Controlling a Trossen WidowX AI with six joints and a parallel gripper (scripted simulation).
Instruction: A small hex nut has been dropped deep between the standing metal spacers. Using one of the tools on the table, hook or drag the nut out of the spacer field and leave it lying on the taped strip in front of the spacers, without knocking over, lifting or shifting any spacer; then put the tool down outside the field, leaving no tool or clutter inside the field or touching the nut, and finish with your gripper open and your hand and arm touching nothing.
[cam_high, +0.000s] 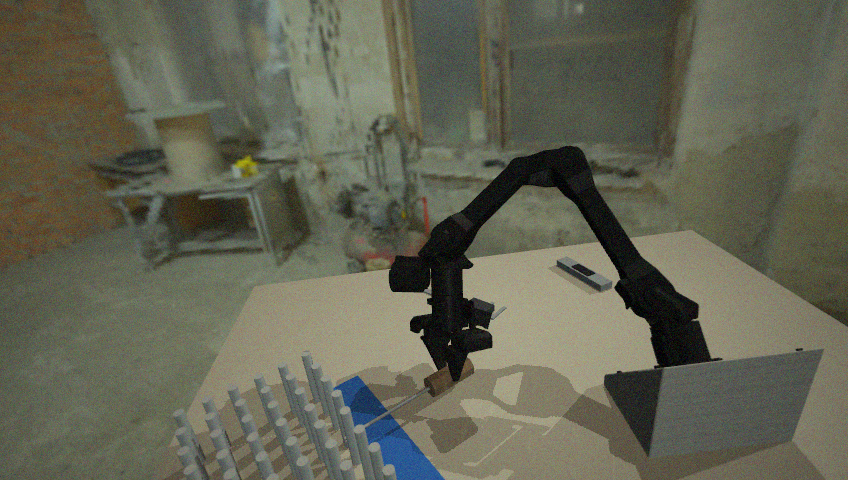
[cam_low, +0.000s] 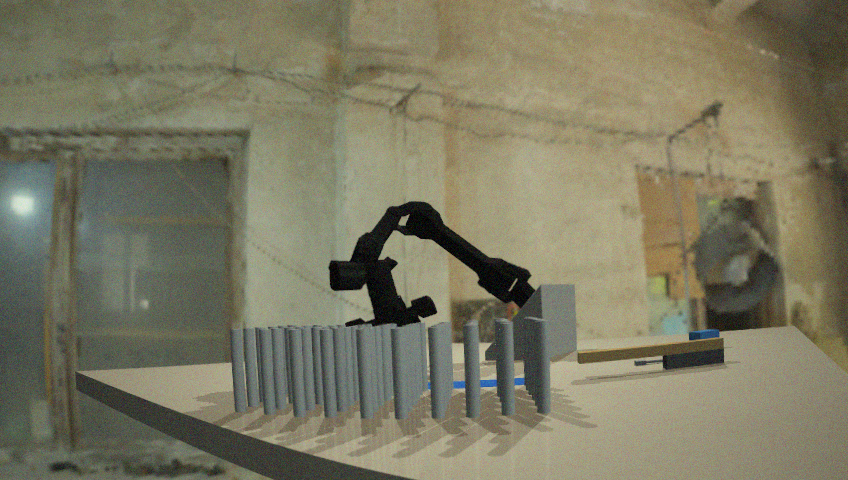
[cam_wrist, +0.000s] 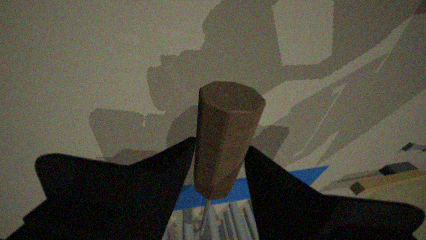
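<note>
Now: gripper tip 130 mm short of the blue taped strip, 100 mm to the right of it and 30 mm above it. The rest, counted from my gripper tip: small red cube: 120 mm to the right, 80 mm behind, 30 mm below; then grey flat block: 430 mm behind, 290 mm to the right, 20 mm below.
</note>
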